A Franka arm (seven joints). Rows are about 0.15 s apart.
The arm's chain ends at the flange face. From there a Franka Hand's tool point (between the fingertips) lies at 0.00 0.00 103.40 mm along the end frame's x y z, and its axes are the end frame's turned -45 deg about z.
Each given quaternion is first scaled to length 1.
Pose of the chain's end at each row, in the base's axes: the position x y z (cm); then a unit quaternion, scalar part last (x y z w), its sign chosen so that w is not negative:
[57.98, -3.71, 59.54, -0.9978, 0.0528, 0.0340, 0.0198]
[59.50, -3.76, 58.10, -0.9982, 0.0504, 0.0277, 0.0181]
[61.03, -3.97, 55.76, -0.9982, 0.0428, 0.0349, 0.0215]
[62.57, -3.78, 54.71, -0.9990, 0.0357, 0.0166, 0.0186]
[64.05, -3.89, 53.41, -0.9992, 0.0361, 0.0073, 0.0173]
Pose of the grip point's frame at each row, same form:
[57.30, -3.26, 49.23, -0.9421, -0.3331, 0.0238, 0.0313]
[58.95, -3.36, 47.78, -0.9415, -0.3354, 0.0187, 0.0273]
[60.33, -3.50, 45.45, -0.9386, -0.3425, 0.0240, 0.0332]
[62.24, -3.38, 44.38, -0.9367, -0.3493, 0.0082, 0.0235]
[63.91, -3.53, 43.08, -0.9369, -0.3490, 0.0001, 0.0188]

